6 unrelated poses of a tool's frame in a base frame.
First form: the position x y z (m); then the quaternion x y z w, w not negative.
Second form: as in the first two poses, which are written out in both.
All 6 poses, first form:
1: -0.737, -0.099, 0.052, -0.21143, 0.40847, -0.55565, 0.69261
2: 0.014, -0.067, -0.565, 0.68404, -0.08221, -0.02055, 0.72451
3: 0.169, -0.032, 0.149, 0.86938, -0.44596, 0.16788, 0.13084
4: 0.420, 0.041, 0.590, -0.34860, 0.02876, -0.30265, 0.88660
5: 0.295, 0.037, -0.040, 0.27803, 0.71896, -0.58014, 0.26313
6: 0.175, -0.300, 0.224, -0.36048, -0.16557, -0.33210, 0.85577
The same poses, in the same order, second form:
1: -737, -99, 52, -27.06, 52.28, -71.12
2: 14, -67, -565, 86.48, -10.39, -2.60
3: 169, -32, 149, 144.66, -74.20, 27.93
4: 420, 41, 590, -41.53, 3.43, -36.05
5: 295, 37, -40, 43.08, 111.40, -89.89
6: 175, -300, 224, -43.42, -19.94, -40.00
